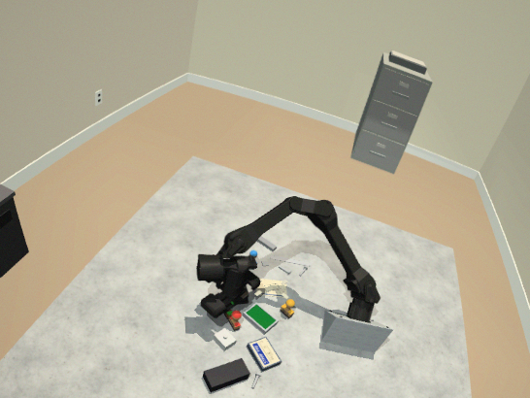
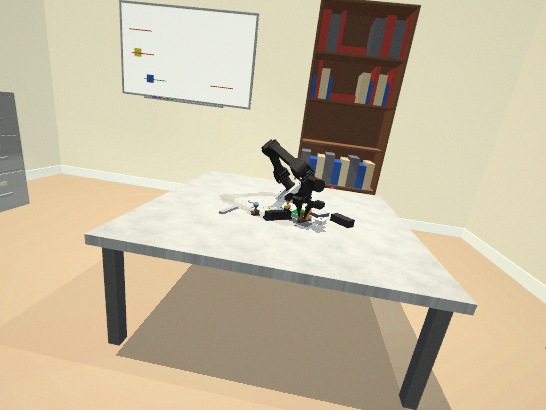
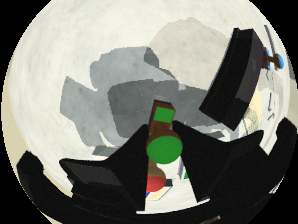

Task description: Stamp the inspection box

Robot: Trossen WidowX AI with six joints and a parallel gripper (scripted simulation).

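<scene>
Now: gripper tip 3 cm past the red-knob stamp and 3 cm to the right of it. The rest, counted from my gripper tip: long black block: 11 cm to the right, 1 cm below; green ink pad: 10 cm behind, 2 cm to the right, 2 cm below; green-knob stamp: right at my gripper tip.
</scene>
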